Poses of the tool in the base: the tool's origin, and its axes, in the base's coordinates. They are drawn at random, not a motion.
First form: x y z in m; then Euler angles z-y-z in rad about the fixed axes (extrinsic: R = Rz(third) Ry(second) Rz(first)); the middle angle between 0 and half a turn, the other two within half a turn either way.
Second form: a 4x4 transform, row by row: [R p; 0 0 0 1], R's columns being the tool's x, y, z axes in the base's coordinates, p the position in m. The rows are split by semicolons. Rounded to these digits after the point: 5 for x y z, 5 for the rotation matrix.
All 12 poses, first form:
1: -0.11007, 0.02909, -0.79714, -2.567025, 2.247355, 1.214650
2: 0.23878, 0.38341, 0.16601, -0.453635, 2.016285, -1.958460
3: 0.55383, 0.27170, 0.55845, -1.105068, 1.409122, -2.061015
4: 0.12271, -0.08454, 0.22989, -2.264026, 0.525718, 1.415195
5: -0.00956, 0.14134, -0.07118, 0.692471, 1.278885, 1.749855
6: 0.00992, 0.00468, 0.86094, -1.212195, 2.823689, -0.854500
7: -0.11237, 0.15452, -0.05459, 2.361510, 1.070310, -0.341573
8: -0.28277, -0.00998, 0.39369, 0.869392, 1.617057, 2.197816
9: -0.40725, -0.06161, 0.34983, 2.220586, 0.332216, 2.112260
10: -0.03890, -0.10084, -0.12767, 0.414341, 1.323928, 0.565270
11: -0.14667, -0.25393, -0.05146, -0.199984, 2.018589, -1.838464
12: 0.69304, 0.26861, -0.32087, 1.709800, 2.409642, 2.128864
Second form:
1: 0.69262, 0.66811, 0.27187, -0.11007; 0.30311, -0.61160, 0.73080, 0.02909; 0.65453, -0.42376, -0.62611, -0.79714; 0, 0, 0, 1
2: -0.25930, 0.90354, -0.34113, 0.23878; 0.52424, -0.16497, -0.83544, 0.38341; -0.81113, -0.39546, -0.43090, 0.16601; 0, 0, 0, 1
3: -0.82230, 0.32847, -0.46468, 0.55383; 0.35690, -0.33832, -0.87072, 0.27170; -0.44322, -0.88184, 0.16097, 0.55845; 0, 0, 0, 1
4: 0.67423, 0.73441, 0.07777, 0.12271; -0.66526, 0.55825, 0.49577, -0.08454; 0.32068, -0.38600, 0.86496, 0.22989; 0, 0, 0, 1
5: -0.66768, -0.72464, -0.17057, -0.00956; 0.10425, -0.31788, 0.94238, 0.14134; -0.73711, 0.61143, 0.28778, -0.07118; 0, 0, 0, 1
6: -0.92516, -0.31931, 0.20524, 0.00992; -0.36338, 0.90132, -0.23576, 0.00468; -0.10970, -0.29269, -0.94989, 0.86094; 0, 0, 0, 1
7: -0.08580, -0.55612, 0.82666, -0.11237; 0.77697, -0.55674, -0.29389, 0.15452; 0.62367, 0.61707, 0.47985, -0.05459; 0, 0, 0, 1
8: -0.60111, -0.54327, -0.58611, -0.28277; -0.47239, -0.35001, 0.80891, -0.00998; -0.64460, 0.76312, -0.04624, 0.39369; 0, 0, 0, 1
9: -0.38755, 0.90640, -0.16809, -0.40725; -0.90048, -0.33319, 0.27949, -0.06161; 0.19732, 0.25968, 0.94532, 0.34983; 0, 0, 0, 1
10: -0.02675, -0.57339, 0.81884, -0.03890; 0.45978, 0.72029, 0.51940, -0.10084; -0.88763, 0.39038, 0.24437, -0.12767; 0, 0, 0, 1
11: -0.07935, 0.96792, -0.23841, -0.14667; 0.46178, -0.17626, -0.86931, -0.25393; -0.88344, -0.17907, -0.43298, -0.05146; 0, 0, 0, 1
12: -0.89468, -0.27258, -0.35391, 0.69304; -0.43701, 0.69830, 0.56692, 0.26861; 0.09260, 0.66188, -0.74387, -0.32087; 0, 0, 0, 1
